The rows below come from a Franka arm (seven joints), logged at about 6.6 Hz.
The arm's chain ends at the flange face. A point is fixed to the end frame.
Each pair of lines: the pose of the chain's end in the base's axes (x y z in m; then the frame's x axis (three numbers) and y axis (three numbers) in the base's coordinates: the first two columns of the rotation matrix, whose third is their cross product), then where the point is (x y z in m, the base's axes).
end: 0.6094 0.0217 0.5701 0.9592 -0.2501 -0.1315 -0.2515 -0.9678 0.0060
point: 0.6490 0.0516 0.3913
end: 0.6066 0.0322 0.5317 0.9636 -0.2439 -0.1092 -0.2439 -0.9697 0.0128
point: 0.6495 0.0603 0.3533
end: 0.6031 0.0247 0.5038 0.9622 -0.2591 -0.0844 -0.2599 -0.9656 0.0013
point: 0.6513 0.0529 0.3268
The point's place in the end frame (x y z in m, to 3 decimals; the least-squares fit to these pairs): 0.054 -0.040 0.173
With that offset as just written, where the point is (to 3 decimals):
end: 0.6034 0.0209 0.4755 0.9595 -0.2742 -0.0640 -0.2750 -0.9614 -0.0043
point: 0.656 0.048 0.300
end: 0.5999 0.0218 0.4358 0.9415 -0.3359 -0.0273 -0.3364 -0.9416 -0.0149
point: 0.661 0.045 0.262
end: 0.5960 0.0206 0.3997 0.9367 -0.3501 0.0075 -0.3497 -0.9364 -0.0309
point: 0.664 0.044 0.228
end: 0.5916 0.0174 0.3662 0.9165 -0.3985 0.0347 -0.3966 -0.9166 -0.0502
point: 0.666 0.038 0.197
